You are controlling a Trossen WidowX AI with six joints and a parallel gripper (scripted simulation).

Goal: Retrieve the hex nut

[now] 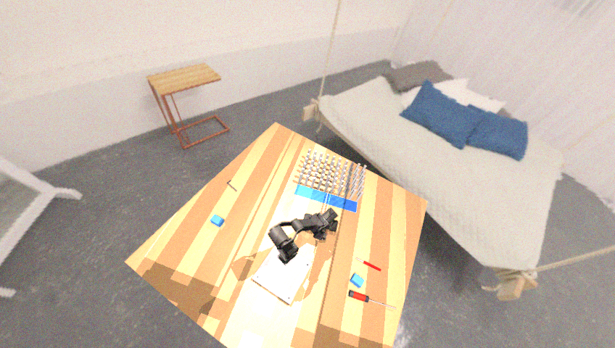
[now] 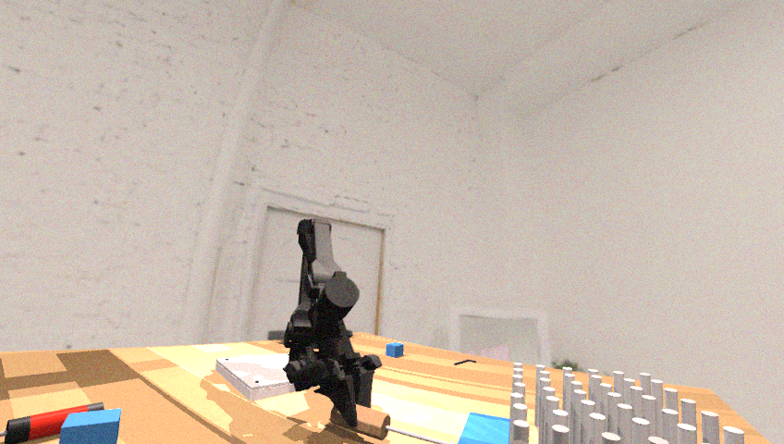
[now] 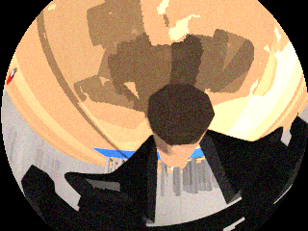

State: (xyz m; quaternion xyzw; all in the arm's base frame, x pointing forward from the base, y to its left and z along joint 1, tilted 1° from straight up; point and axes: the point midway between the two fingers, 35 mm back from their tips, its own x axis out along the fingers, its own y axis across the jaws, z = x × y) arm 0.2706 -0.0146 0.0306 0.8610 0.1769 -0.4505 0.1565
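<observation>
Right now my gripper tip is 160 mm short of the blue taped strip, 80 mm to the right of it and 30 mm above it. Also, from my gripper tip: wooden-handled tool (90 mm ahead, 50 mm to the left).
</observation>
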